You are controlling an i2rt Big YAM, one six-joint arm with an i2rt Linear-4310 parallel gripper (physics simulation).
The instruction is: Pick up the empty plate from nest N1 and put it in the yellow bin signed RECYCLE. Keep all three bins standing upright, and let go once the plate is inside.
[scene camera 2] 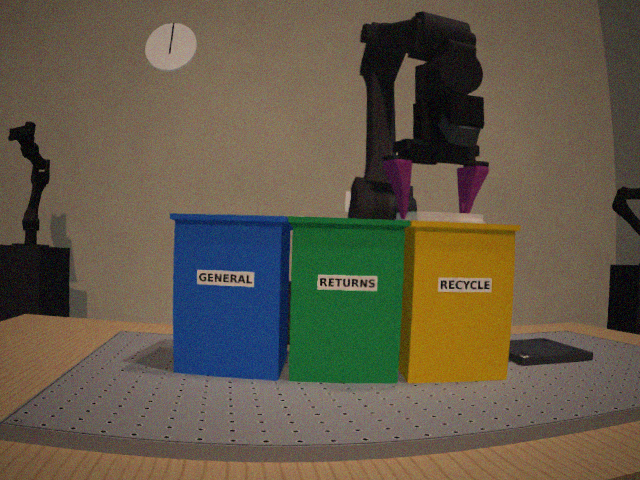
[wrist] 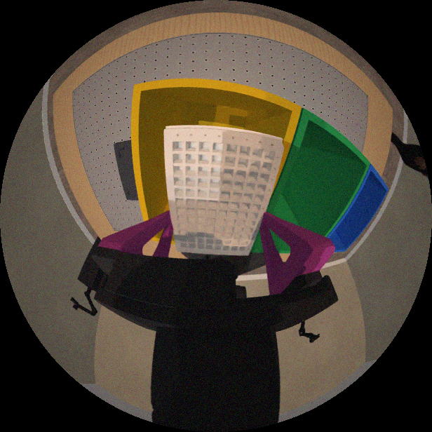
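Observation:
A white plate (scene camera 2: 454, 217) (wrist: 225, 175) with a grid of square wells is held roughly level between the purple fingers of my gripper (scene camera 2: 435, 214) (wrist: 216, 215), which is shut on it. In scene camera 2 the plate's top shows just above the rim of the yellow bin (scene camera 2: 460, 320) (wrist: 215, 84) signed RECYCLE; its lower part is hidden behind the rim. In the wrist view the plate lies over the bin's mouth, with its right edge close to the wall shared with the green bin. The yellow bin stands upright. Nest N1 cannot be made out.
The green bin (scene camera 2: 346, 330) (wrist: 325, 180) signed RETURNS stands upright beside the yellow one, and the blue bin (scene camera 2: 227, 325) (wrist: 357, 215) signed GENERAL stands upright beyond it. A dark flat block (scene camera 2: 550, 351) (wrist: 126, 170) lies on the perforated board (scene camera 2: 206, 413) (wrist: 200, 55) on the yellow bin's other side.

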